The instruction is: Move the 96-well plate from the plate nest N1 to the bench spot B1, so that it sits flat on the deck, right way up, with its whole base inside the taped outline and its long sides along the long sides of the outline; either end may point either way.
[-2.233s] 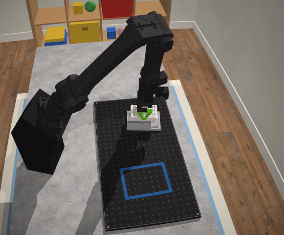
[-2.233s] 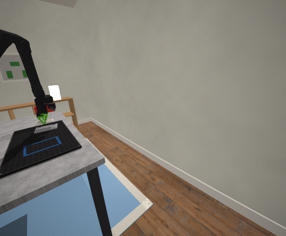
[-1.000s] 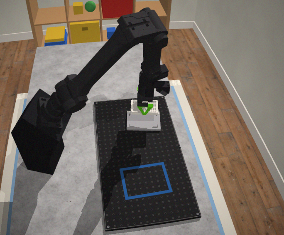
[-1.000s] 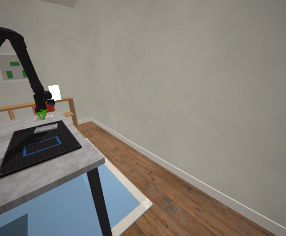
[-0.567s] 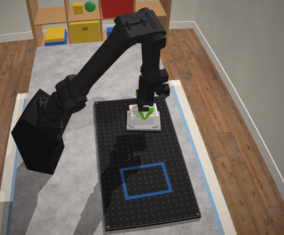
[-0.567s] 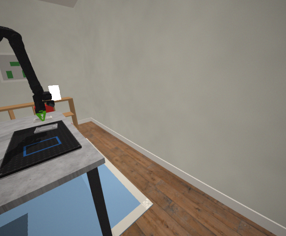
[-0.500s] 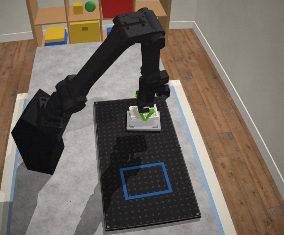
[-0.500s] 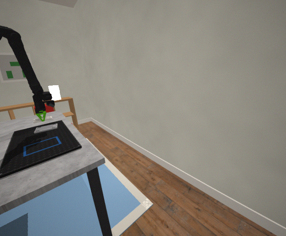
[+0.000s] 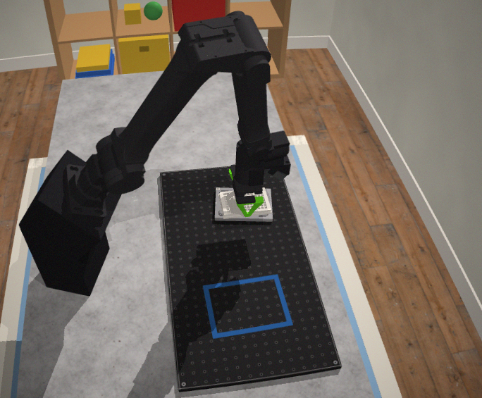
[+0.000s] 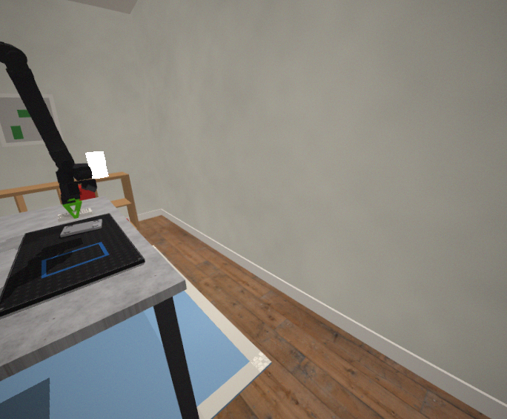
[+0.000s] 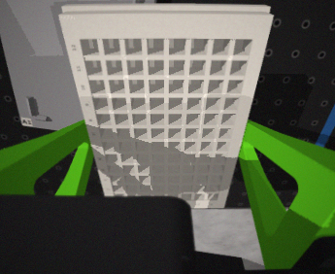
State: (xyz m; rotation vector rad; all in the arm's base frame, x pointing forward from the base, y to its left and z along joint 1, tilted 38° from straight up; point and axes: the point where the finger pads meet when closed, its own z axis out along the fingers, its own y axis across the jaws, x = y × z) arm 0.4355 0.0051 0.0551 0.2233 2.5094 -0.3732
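My gripper is now 90 mm above the grey plate nest, 70 mm to the right of it and 40 mm short of it. From my hand the other things lie so: white 96-well plate: right at my hand.
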